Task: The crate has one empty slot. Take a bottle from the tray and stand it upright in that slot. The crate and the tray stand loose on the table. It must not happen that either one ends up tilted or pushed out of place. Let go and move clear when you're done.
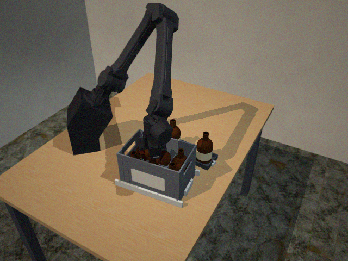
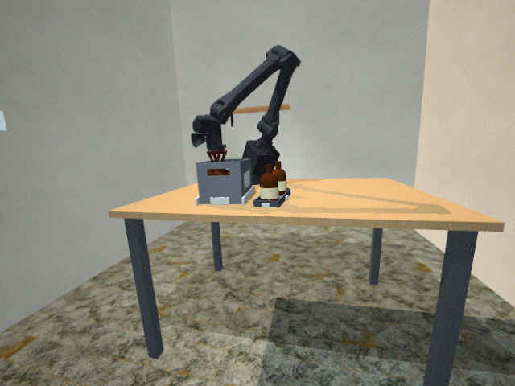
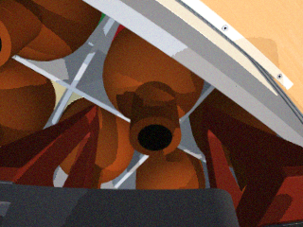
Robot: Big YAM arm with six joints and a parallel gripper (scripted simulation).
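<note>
My gripper is now 7 cm above the grey crate, 4 cm to the right of it and 2 cm past it. Round my hand: dark tray: 27 cm to the left, 14 cm below, 4 cm behind.
</note>
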